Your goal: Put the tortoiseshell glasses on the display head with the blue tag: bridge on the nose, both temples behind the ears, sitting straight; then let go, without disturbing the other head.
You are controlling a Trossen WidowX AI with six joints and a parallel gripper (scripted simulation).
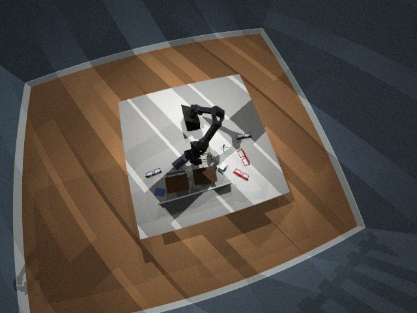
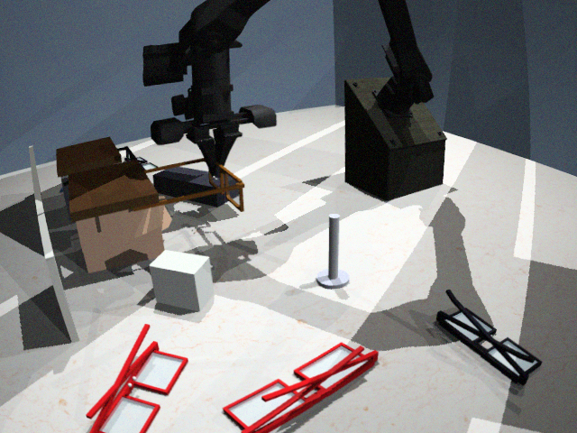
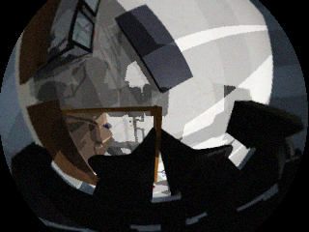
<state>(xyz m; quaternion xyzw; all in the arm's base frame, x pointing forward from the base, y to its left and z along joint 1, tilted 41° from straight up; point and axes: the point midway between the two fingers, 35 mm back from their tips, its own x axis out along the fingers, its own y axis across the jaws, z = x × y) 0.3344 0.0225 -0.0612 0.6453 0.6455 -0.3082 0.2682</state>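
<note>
My gripper tip is now 130 mm to the left of the dark case and 50 mm above it. Also, from my gripper tip: white rail (290 mm ahead, 80 mm to the right, 20 mm below); white cube (190 mm to the left, 130 mm ahead, 40 mm below); grey post (250 mm to the left, 50 mm below, 40 mm behind).
</note>
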